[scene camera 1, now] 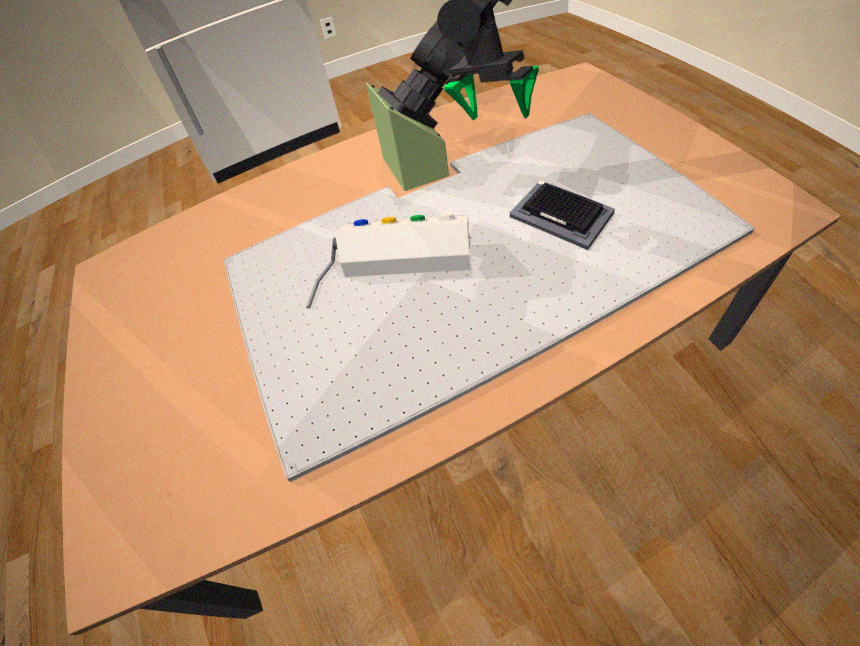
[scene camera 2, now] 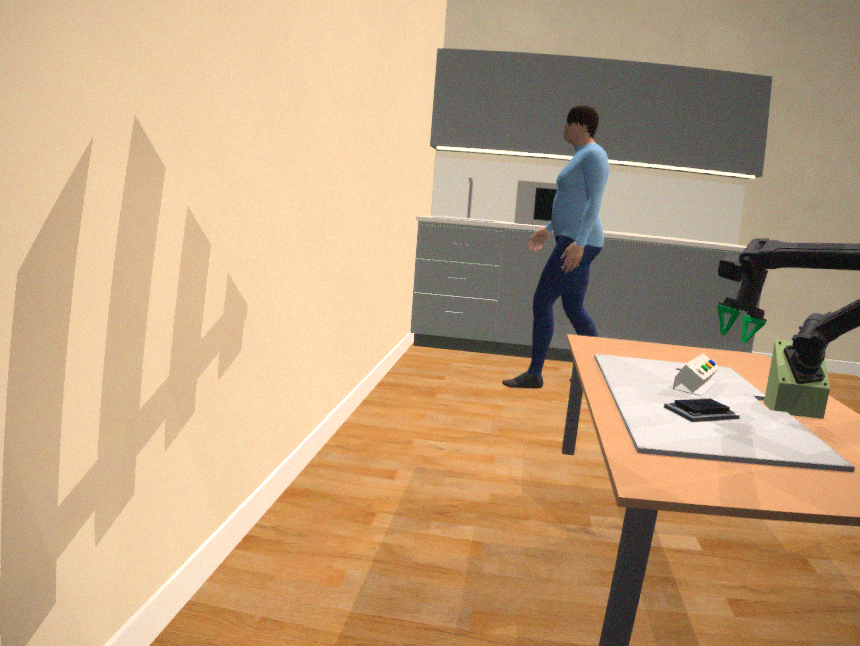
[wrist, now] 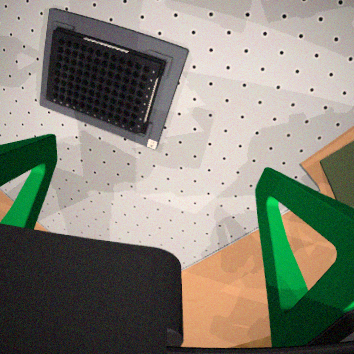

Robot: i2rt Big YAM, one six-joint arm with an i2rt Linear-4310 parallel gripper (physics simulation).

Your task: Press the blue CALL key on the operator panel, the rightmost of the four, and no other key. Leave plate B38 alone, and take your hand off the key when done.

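Seen in the pictures: gripper, fingertip midpoint: (scene camera 1: 500, 118) (scene camera 2: 733, 338) (wrist: 160, 162); arm's base at its link origin: (scene camera 1: 406, 110) (scene camera 2: 803, 364).
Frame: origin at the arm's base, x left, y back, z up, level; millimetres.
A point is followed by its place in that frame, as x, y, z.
The operator panel (scene camera 1: 403, 246) @(-184, -277, -72) (scene camera 2: 688, 376) @(-79, -313, -78) is a white sloped box on the perforated board. The blue key (scene camera 1: 360, 222) @(-219, -195, -53) (scene camera 2: 711, 362) @(-206, -192, -59) is at one end of its row, beside a yellow key (scene camera 1: 388, 220) @(-178, -223, -54), a green key (scene camera 1: 417, 218) @(-138, -252, -54) and a whitish key (scene camera 1: 447, 216) @(-96, -281, -54). The panel does not show in the wrist view. Plate B38 (scene camera 1: 564, 205) @(118, -344, -102) (scene camera 2: 702, 406) @(142, -352, -101) (wrist: 102, 80) @(115, -338, -107), black with many wells, sits on a dark grey holder (scene camera 1: 587, 241) @(94, -429, -116) (wrist: 172, 65) @(57, -286, -115). My gripper (scene camera 1: 501, 116) @(43, -251, 66) (scene camera 2: 734, 336) @(43, -251, 66) (wrist: 160, 162) @(43, -251, 66) is open and empty, high above the board and apart from panel and plate.
The perforated board (scene camera 1: 417, 347) @(-258, -424, -128) (scene camera 2: 646, 431) @(292, -545, -127) lies on the orange table (scene camera 1: 152, 389) @(-680, -207, -140) (scene camera 2: 653, 490) @(591, -617, -140). A grey cable (scene camera 1: 319, 281) @(-325, -202, -123) runs from the panel's side. The green arm base (scene camera 1: 410, 152) @(-41, -71, -51) (scene camera 2: 796, 392) @(45, -31, -72) stands behind the board. A person (scene camera 2: 580, 201) stands beyond the table near the kitchen units.
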